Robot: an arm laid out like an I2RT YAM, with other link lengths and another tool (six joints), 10 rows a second.
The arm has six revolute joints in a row. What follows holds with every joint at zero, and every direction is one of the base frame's. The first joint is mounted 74.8 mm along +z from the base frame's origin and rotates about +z. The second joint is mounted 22.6 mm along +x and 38.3 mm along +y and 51.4 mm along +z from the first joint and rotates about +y. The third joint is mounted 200.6 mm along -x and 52.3 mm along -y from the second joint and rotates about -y. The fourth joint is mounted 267 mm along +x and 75 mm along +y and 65.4 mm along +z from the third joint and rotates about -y. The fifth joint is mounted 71.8 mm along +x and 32.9 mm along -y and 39.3 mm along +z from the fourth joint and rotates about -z. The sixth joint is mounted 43.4 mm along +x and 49.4 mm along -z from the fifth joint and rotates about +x. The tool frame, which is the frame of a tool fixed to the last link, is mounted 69 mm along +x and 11 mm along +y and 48 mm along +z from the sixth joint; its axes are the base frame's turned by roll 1.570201, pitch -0.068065 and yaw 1.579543 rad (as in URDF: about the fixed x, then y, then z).
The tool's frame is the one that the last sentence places.
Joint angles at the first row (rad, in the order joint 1, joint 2, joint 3, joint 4, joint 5, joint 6):
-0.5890, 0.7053, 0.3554, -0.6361, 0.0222, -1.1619
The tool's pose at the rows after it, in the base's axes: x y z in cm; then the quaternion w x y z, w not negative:
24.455 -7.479 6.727 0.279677 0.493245 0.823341 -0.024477
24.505 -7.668 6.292 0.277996 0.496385 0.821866 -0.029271
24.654 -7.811 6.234 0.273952 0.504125 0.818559 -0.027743
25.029 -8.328 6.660 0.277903 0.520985 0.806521 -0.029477
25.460 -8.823 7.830 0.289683 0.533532 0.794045 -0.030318
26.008 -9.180 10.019 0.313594 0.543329 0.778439 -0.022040
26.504 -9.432 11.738 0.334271 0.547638 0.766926 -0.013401
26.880 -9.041 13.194 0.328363 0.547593 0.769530 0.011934
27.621 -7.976 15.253 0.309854 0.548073 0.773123 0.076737
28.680 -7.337 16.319 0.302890 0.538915 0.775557 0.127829
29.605 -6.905 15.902 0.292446 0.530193 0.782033 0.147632
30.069 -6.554 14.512 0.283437 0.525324 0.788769 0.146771
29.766 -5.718 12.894 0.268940 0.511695 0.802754 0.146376
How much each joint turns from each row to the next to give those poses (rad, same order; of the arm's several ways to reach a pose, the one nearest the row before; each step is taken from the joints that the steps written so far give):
0.0000, 0.0155, -0.0044, 0.0116, 0.0023, 0.0073
0.0001, 0.0181, -0.0055, 0.0207, 0.0115, 0.0040
0.0003, 0.0239, 0.0108, 0.0042, 0.0023, 0.0172
-0.0004, 0.0208, 0.0209, 0.0073, 0.0146, 0.0382
0.0000, -0.0012, 0.0315, -0.0091, 0.0113, 0.0321
-0.0001, -0.0281, 0.0424, -0.0214, -0.0052, 0.0357
0.0001, -0.0131, 0.0341, -0.0040, -0.0090, 0.0235
0.0001, 0.0249, 0.0621, -0.0487, -0.0489, 0.0145
0.0000, 0.0530, 0.0914, -0.0695, -0.1250, 0.0387
0.0043, 0.0608, 0.0513, 0.0059, -0.1009, 0.0193
0.0188, 0.0639, 0.0183, 0.0306, -0.0349, 0.0055
0.0214, 0.0395, -0.0194, 0.0423, 0.0078, 0.0000
0.0165, 0.0080, -0.0412, 0.0176, -0.0037, -0.0270

